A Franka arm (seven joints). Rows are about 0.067 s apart.
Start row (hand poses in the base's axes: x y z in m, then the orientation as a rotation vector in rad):
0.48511, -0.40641, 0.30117, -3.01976, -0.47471, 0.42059
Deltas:
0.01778, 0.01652, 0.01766, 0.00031, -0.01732, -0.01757
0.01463, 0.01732, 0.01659, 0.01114, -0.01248, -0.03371
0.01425, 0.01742, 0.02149, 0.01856, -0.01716, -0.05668
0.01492, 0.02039, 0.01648, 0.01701, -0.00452, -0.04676
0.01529, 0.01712, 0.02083, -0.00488, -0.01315, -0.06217
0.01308, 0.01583, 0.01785, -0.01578, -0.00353, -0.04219
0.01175, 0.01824, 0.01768, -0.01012, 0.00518, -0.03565
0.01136, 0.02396, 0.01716, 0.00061, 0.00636, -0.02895
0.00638, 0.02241, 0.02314, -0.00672, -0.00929, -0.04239
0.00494, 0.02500, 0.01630, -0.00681, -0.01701, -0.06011
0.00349, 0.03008, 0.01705, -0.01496, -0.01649, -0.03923
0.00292, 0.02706, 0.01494, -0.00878, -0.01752, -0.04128
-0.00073, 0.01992, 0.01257, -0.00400, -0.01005, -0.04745
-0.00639, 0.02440, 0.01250, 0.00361, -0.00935, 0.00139
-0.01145, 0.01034, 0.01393, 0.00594, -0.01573, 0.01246
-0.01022, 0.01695, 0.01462, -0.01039, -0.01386, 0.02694
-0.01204, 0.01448, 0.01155, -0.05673, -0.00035, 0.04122
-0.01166, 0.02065, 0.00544, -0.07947, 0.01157, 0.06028
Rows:
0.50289, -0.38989, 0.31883, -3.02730, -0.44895, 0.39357
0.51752, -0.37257, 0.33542, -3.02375, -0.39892, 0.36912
0.53177, -0.35515, 0.35691, -3.01462, -0.31518, 0.33394
0.54669, -0.33476, 0.37339, -3.00102, -0.24616, 0.31897
0.56198, -0.31764, 0.39422, -3.00913, -0.15309, 0.29427
0.57506, -0.30181, 0.41207, -3.02424, -0.08788, 0.28746
0.58681, -0.28357, 0.42975, -3.03136, -0.03217, 0.29349
0.59817, -0.25961, 0.44691, -3.02733, 0.01207, 0.30066
0.60455, -0.23720, 0.47005, -3.03054, 0.07659, 0.28349
0.60949, -0.21220, 0.48635, -3.03039, 0.16737, 0.25295
0.61298, -0.18212, 0.50340, -3.03946, 0.22820, 0.22451
0.61590, -0.15506, 0.51834, -3.04060, 0.29111, 0.19440
0.61517, -0.13514, 0.53091, -3.03404, 0.36292, 0.17555
0.60878, -0.11074, 0.54341, -3.03057, 0.35940, 0.16188
0.59733, -0.10040, 0.55734, -3.02698, 0.33826, 0.13962
0.58711, -0.08345, 0.57196, -3.04215, 0.29810, 0.11914
0.57507, -0.06897, 0.58351, -3.10544, 0.24292, 0.11473
0.56341, -0.04832, 0.58895, 3.07764, -0.15225, -0.12277

